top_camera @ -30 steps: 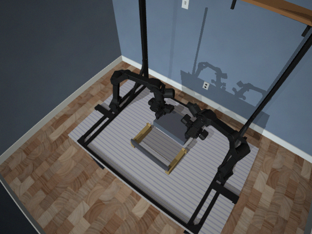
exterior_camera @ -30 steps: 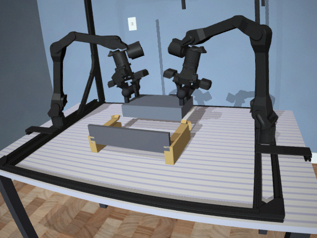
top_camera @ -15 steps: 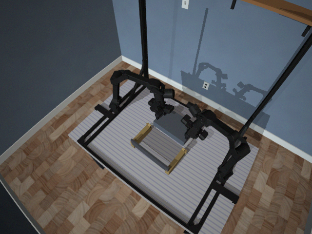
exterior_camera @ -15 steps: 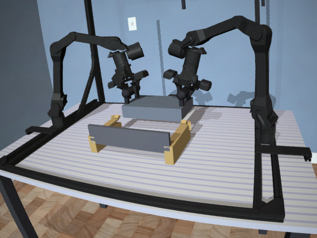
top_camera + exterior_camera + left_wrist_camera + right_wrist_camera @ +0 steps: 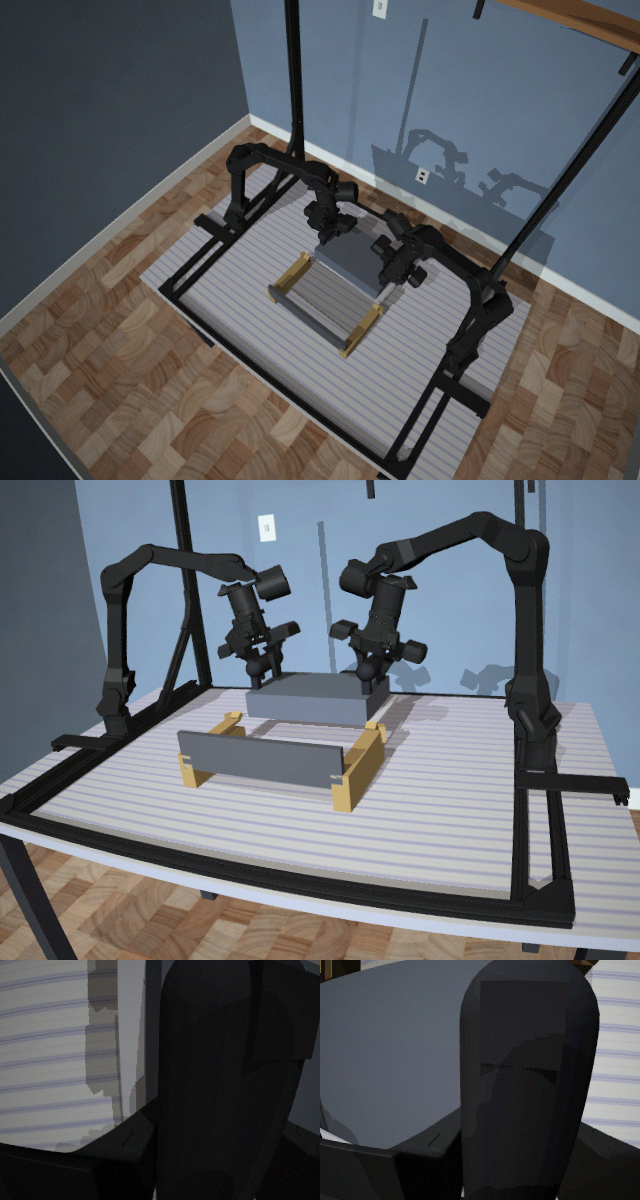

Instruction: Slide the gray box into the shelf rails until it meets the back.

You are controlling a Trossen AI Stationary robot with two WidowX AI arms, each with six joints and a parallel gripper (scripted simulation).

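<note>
The gray box lies 120 mm to the right of my left hand, 50 mm below it and 10 mm behind it. From my left hand the other things lie so: gray back plate 270 mm ahead, 140 mm to the right, 80 mm below.
Right now the gray box is 12 cm to the left of my right hand, 5 cm below it and 1 cm ahead of it. Round my right hand: gray back plate 29 cm ahead, 11 cm to the left, 8 cm below.
</note>
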